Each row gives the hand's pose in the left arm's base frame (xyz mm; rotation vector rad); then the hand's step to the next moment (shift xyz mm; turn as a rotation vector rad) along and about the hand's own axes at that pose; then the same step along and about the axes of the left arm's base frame.
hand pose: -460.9 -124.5 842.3 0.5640 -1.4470 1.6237
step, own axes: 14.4 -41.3 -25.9 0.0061 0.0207 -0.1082
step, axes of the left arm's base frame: 32.0 27.0 28.9 0.0021 0.1059 -0.0309
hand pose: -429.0 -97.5 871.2 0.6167 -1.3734 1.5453
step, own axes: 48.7 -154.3 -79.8 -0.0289 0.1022 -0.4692
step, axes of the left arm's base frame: 131.8 79.1 94.4 0.0220 0.4428 -0.1868
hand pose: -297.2 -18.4 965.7 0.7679 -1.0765 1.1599
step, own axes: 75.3 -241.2 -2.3 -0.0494 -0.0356 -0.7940
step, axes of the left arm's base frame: 236.3 -35.1 82.4 0.2384 0.6954 -0.3061
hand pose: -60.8 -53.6 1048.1 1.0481 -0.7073 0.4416
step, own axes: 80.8 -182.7 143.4 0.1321 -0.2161 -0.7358
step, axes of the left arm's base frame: 128.3 -209.4 -12.1 0.4627 0.5635 -0.2719
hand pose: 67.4 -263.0 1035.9 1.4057 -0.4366 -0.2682
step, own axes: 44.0 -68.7 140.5 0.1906 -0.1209 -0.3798
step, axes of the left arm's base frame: -18.4 -154.4 -47.1 0.3487 0.2365 -0.1330
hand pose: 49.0 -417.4 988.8 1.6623 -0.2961 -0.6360
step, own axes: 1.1 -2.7 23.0 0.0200 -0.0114 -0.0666
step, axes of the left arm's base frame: -12.4 -19.0 -4.7 0.0518 0.0466 -0.0106
